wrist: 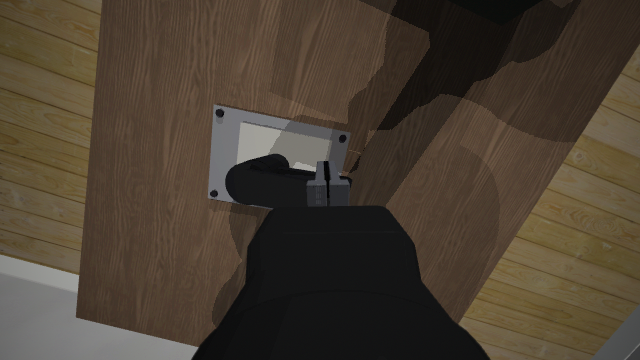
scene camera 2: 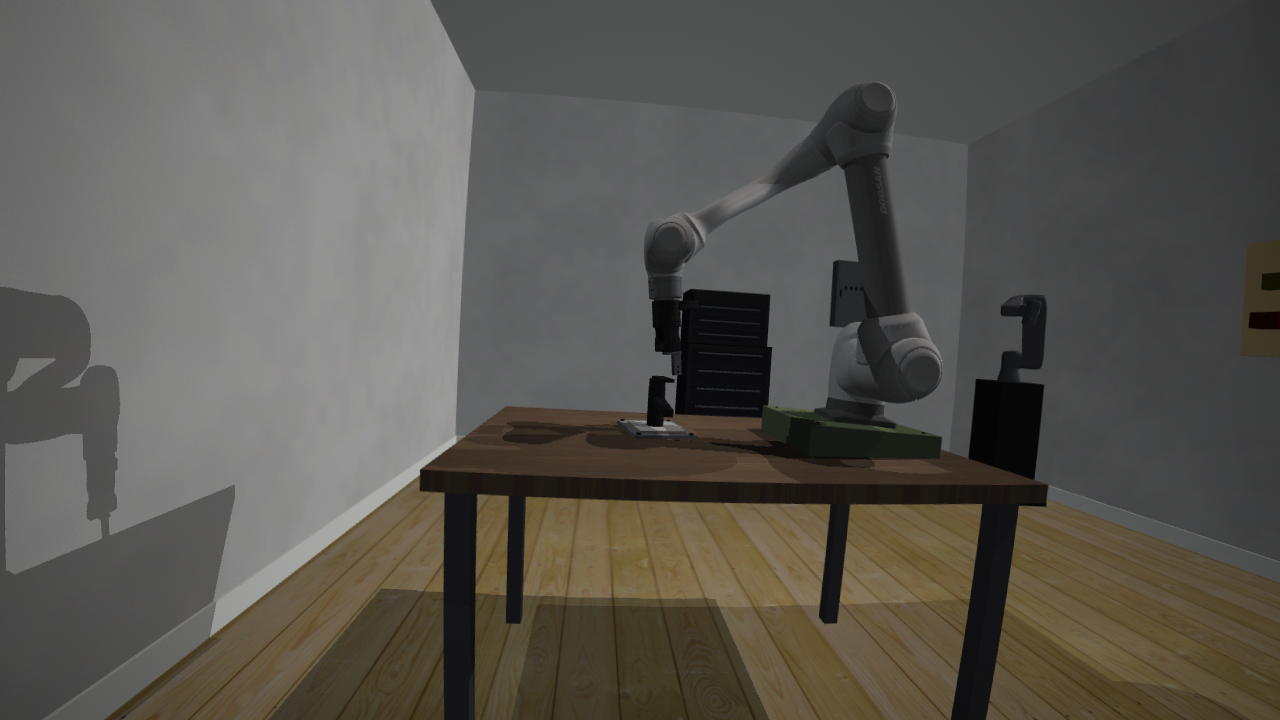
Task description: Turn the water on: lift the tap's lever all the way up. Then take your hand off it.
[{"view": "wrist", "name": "my gripper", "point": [326,172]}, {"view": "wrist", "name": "light grey plate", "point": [226,123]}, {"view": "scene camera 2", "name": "my gripper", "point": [676,374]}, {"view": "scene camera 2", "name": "black tap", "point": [658,408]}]
